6 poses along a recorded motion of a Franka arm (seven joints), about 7.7 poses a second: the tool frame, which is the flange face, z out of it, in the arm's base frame.
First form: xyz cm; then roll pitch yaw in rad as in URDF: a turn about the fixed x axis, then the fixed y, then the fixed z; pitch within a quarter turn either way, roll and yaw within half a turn.
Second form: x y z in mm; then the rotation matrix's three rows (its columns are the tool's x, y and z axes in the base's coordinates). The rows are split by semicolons. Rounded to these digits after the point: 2 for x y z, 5 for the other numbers.
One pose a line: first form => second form
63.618, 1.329, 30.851, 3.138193, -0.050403, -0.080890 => 636.18, 13.29, 308.51; 0.99546, -0.08097, 0.04994; -0.08070, -0.99671, -0.00746; 0.05038, 0.00340, -0.99872
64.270, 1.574, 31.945, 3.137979, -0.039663, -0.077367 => 642.70, 15.74, 319.45; 0.99622, -0.07743, 0.03925; -0.07723, -0.99699, -0.00667; 0.03965, 0.00361, -0.99921
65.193, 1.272, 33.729, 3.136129, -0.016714, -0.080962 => 651.93, 12.72, 337.29; 0.99659, -0.08096, 0.01622; -0.08086, -0.99670, -0.00680; 0.01671, 0.00546, -0.99985
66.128, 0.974, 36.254, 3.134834, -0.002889, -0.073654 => 661.28, 9.74, 362.54; 0.99728, -0.07361, 0.00238; -0.07359, -0.99726, -0.00695; 0.00289, 0.00676, -0.99997
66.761, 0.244, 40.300, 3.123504, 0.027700, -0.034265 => 667.61, 2.44, 403.00; 0.99903, -0.03375, -0.02830; -0.03425, -0.99927, -0.01713; -0.02770, 0.01808, -0.99945
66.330, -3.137, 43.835, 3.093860, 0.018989, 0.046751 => 663.30, -31.37, 438.35; 0.99873, 0.04759, -0.01672; 0.04673, -0.99773, -0.04855; -0.01899, 0.04771, -0.99868
